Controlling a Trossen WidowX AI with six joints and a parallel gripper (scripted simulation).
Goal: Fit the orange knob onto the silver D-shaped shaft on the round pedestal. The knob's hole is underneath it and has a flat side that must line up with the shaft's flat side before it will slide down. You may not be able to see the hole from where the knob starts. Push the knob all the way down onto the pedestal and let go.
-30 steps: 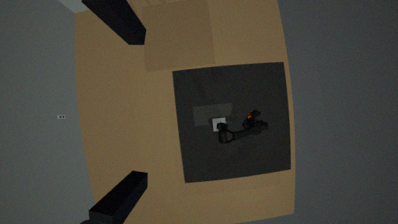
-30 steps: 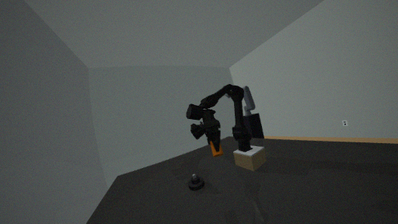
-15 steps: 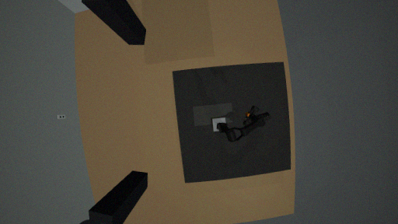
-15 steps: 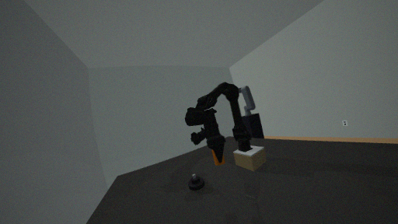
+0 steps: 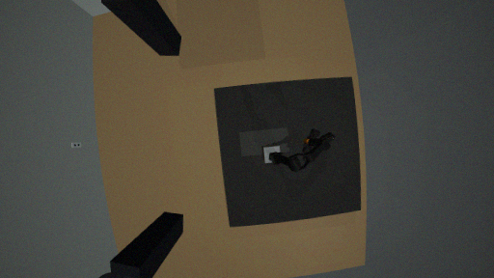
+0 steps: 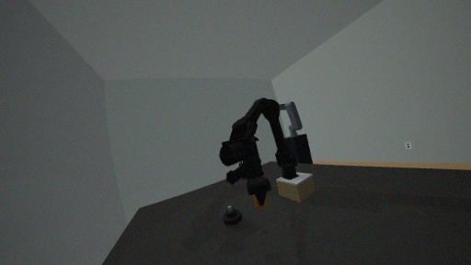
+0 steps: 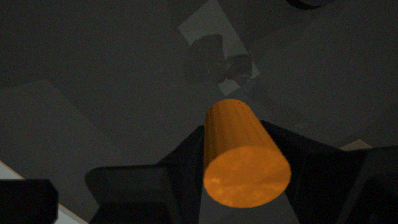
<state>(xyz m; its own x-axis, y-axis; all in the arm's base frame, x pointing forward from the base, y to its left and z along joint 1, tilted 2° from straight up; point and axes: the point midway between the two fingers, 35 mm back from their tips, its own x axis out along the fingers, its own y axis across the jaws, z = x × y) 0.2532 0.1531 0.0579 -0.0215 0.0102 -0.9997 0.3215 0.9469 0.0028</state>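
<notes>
The dark round pedestal is 150 mm to the right of my gripper tip, 90 mm below it and 90 mm ahead of it. The rest, counted from my gripper tip: orange knob: 30 mm above.
</notes>
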